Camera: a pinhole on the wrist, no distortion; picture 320 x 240 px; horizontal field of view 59.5 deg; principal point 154.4 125.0 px. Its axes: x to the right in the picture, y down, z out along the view. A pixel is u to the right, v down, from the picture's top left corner.
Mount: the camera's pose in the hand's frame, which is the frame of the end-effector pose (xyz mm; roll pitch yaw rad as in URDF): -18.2 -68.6 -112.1 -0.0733 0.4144 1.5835
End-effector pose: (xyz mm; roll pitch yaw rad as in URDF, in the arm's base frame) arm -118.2 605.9 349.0 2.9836 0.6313 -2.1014
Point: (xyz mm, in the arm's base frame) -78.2 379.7 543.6
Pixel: behind the camera
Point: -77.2 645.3 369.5
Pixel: 147 181
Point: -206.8 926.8 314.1
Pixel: 244 204
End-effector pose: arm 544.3 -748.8 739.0 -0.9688 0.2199 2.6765
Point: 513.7 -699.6 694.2
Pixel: outside the picture
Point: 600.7 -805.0 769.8
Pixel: 171 211
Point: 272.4 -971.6 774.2
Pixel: 162 8
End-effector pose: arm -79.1 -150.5 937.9 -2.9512 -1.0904 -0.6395
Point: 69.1 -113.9 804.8
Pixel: 10 166
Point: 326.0 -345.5 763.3
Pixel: 70 70
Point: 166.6 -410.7 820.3
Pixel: 152 59
